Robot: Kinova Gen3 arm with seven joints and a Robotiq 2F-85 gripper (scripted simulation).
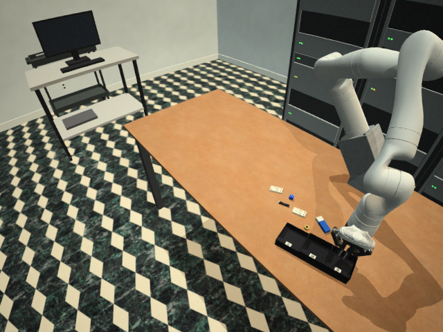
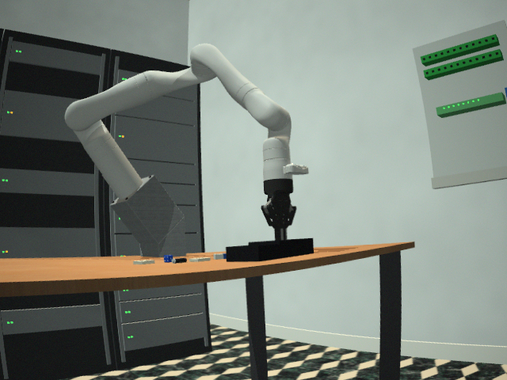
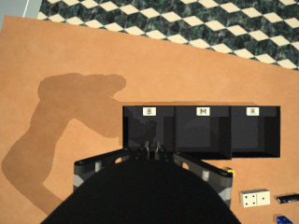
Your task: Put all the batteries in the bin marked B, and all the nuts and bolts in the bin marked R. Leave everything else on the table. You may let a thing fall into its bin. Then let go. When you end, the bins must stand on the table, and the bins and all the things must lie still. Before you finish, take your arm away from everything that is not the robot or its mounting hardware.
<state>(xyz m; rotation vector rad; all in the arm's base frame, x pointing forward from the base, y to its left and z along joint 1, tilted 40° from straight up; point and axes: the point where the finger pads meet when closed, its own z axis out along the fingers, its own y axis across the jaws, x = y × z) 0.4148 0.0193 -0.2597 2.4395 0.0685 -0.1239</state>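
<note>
Now: the yellow nut 150 mm to the right of my hand, 50 mm below it and 40 mm behind it. The rest, counted from my hand: bin (70 mm to the right, 40 mm ahead, 30 mm below); blue-and-white eraser (110 mm to the right, 90 mm behind, 40 mm below); black battery (270 mm to the right, 70 mm behind, 40 mm below).
</note>
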